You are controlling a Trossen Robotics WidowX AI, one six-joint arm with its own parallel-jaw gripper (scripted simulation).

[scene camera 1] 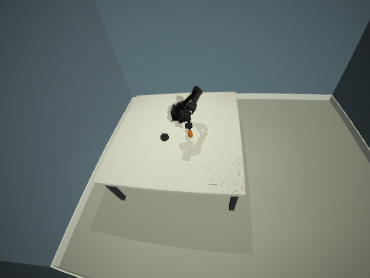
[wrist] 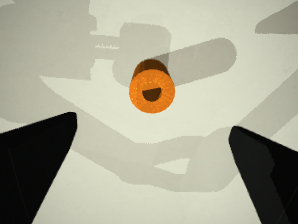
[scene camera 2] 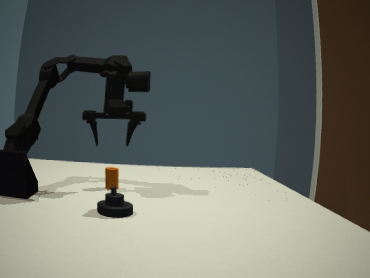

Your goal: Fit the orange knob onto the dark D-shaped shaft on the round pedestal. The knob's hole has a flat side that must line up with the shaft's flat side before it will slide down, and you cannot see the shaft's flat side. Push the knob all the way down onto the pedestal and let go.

Labels:
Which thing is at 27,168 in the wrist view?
My gripper.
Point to an orange knob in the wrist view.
At 151,90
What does my gripper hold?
Nothing.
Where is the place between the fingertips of my gripper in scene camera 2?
At 112,146

